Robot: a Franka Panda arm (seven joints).
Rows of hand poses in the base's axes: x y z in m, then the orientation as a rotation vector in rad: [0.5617, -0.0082, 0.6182, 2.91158, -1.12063, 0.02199]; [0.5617, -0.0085, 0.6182, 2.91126, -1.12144, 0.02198]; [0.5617, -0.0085, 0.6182, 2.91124, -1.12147, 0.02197]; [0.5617, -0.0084, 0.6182, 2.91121, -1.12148, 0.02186]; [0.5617, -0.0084, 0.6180, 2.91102, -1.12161, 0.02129]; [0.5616, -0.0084, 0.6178, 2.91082, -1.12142, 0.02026]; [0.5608, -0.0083, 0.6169, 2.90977, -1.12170, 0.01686]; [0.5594, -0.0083, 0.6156, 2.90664, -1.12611, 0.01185]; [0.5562, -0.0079, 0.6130, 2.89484, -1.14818, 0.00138]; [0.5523, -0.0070, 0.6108, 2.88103, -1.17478, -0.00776]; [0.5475, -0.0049, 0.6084, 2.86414, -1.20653, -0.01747]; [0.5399, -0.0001, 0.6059, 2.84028, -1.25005, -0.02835]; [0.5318, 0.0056, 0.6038, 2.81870, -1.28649, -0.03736]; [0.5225, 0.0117, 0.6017, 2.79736, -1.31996, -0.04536]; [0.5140, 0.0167, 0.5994, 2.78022, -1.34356, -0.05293]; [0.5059, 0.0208, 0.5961, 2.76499, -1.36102, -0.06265]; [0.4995, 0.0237, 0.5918, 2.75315, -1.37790, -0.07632]
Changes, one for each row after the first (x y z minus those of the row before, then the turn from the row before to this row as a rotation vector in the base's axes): [0.0000, -0.0003, 0.0000, 0.00000, 0.00000, -0.00056]; [0.0000, 0.0000, 0.0000, -0.00001, 0.00001, -0.00002]; [0.0000, 0.0001, 0.0000, 0.00000, 0.00007, -0.00001]; [0.0000, 0.0000, -0.0002, 0.00001, 0.00039, -0.00013]; [-0.0001, 0.0000, -0.0002, -0.00001, 0.00071, 0.00006]; [-0.0008, 0.0001, -0.0009, -0.00006, 0.00235, -0.00044]; [-0.0014, 0.0000, -0.0013, -0.00010, 0.00344, -0.00341]; [-0.0032, 0.0004, -0.0026, -0.00034, 0.00713, -0.01604]; [-0.0039, 0.0009, -0.0022, -0.00060, 0.00627, -0.01925]; [-0.0048, 0.0021, -0.0024, -0.00098, 0.00678, -0.02310]; [-0.0076, 0.0048, -0.0025, -0.00191, 0.00785, -0.03190]; [-0.0081, 0.0057, -0.0021, -0.00238, 0.00686, -0.02720]; [-0.0093, 0.0061, -0.0021, -0.00304, 0.00652, -0.02545]; [-0.0085, 0.0050, -0.0023, -0.00301, 0.00640, -0.01859]; [-0.0081, 0.0041, -0.0033, -0.00289, 0.00804, -0.01456]; [-0.0064, 0.0029, -0.0043, 0.00101, 0.00900, -0.01342]
